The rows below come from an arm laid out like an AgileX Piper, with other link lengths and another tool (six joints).
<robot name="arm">
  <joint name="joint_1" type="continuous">
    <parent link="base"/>
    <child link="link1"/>
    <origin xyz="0 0 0.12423" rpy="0 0 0"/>
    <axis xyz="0 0 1"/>
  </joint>
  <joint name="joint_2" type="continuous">
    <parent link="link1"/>
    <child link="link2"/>
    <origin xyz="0 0 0" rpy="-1.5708 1.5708 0"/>
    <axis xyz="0 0 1"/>
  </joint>
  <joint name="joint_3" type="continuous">
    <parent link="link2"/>
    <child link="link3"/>
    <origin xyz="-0.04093 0.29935 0" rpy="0 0 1.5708"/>
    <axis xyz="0 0 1"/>
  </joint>
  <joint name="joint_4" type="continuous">
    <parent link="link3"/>
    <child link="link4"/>
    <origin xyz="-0.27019 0.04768 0" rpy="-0.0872 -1.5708 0"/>
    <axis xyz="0 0 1"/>
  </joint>
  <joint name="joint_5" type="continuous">
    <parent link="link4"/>
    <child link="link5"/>
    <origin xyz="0 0 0" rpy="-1.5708 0 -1.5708"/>
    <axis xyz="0 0 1"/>
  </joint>
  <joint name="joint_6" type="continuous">
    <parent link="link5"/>
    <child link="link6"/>
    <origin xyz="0 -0.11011 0" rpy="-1.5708 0 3.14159"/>
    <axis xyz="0 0 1"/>
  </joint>
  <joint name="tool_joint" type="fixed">
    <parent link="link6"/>
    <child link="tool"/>
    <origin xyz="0.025 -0.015 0.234" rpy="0 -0.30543 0.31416"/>
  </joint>
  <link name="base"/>
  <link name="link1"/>
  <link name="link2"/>
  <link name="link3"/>
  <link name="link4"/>
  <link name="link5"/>
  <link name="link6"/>
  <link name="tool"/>
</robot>
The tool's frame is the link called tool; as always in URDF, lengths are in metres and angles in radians. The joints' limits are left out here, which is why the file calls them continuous.
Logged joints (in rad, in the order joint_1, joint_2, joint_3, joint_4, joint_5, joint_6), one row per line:
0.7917 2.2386 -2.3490 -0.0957 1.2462 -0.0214
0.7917 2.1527 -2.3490 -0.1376 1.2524 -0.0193
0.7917 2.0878 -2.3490 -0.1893 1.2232 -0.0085
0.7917 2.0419 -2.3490 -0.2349 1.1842 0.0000
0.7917 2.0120 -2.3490 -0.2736 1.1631 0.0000
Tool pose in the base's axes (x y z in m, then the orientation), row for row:
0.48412 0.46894 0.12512 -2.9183 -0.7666 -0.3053
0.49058 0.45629 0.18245 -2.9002 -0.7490 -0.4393
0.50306 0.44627 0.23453 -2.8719 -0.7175 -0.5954
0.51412 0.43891 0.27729 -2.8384 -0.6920 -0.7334
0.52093 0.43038 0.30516 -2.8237 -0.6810 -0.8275
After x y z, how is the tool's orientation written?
As a rotation vector, in radians.
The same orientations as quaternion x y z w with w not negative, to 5 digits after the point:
-0.96085 -0.25240 -0.10052 0.05441
-0.95642 -0.24700 -0.14487 0.05707
-0.94936 -0.23718 -0.19682 0.06103
-0.94033 -0.22925 -0.24297 0.06466
-0.93321 -0.22506 -0.27348 0.06064

